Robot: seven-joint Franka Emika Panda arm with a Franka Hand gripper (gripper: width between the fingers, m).
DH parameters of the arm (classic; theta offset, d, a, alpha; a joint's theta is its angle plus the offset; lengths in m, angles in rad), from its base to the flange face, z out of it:
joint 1: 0 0.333 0 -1.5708
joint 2: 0 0 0 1.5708
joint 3: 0 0.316 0.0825 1.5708
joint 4: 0 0 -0.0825 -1.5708
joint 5: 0 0.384 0 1.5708
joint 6: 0 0 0.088 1.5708
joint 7: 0 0.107 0 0
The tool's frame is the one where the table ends.
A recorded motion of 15 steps. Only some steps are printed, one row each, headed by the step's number.
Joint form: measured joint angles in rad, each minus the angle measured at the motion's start. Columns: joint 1, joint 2, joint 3, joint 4, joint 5, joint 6, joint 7.
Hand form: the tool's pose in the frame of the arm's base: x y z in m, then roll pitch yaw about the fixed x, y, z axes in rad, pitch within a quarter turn. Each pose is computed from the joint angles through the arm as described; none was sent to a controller.
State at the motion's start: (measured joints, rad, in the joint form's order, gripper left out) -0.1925 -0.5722 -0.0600 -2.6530 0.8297 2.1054 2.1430
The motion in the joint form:
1: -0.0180 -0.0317 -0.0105 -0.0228 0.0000 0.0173 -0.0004
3: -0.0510 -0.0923 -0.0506 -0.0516 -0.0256 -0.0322 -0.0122
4: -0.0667 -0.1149 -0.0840 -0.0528 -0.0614 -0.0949 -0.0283
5: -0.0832 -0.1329 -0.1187 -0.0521 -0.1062 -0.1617 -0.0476
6: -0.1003 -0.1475 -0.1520 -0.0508 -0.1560 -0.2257 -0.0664
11: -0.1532 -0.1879 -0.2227 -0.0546 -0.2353 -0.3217 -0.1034
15: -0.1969 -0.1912 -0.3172 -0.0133 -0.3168 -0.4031 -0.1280
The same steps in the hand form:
1: 0.3599 -0.0690 0.4391 2.5786 0.5279 -3.0075
3: 0.3395 -0.0853 0.4438 2.5601 0.5422 -3.0265
4: 0.3282 -0.0943 0.4466 2.5459 0.5378 -3.0050
5: 0.3162 -0.1037 0.4477 2.5359 0.5275 -2.9746
6: 0.3039 -0.1132 0.4476 2.5297 0.5123 -2.9428
11: 0.2747 -0.1387 0.4492 2.5166 0.5098 -2.9320
15: 0.2484 -0.1766 0.4573 2.5042 0.5109 -2.9582

